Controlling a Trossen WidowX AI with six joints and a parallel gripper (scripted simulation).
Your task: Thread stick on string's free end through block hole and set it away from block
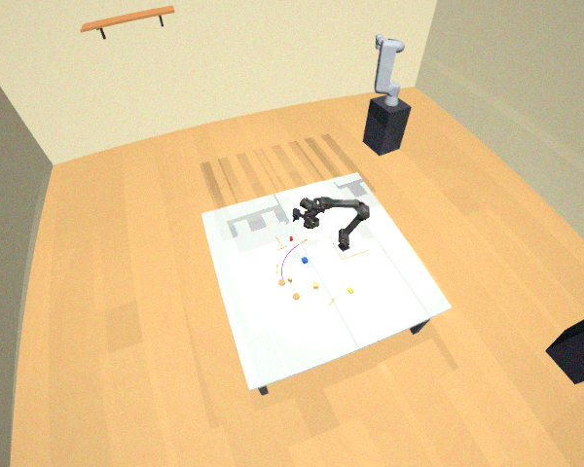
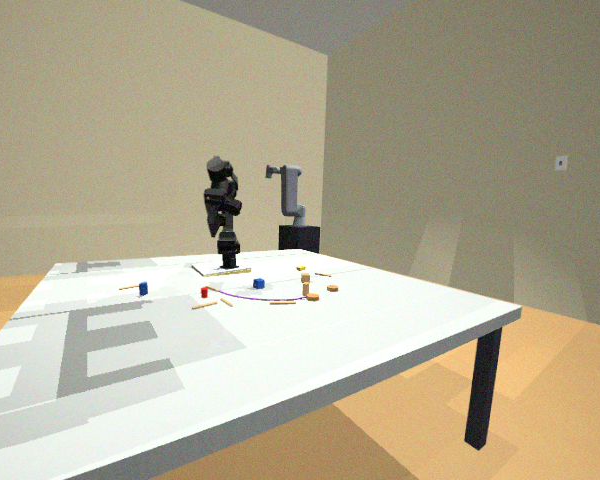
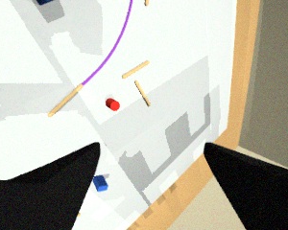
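Right now my gripper tip is 19 cm above the blue block, 16 cm to the right of it and 4 cm short of it. Also, from my gripper tip: round wooden button 24 cm ahead, 22 cm to the left, 19 cm below; then thin wooden stick 20 cm below, 2 cm to the left, 2 cm behind; then red cylinder 19 cm below, 4 cm to the right, 3 cm ahead.
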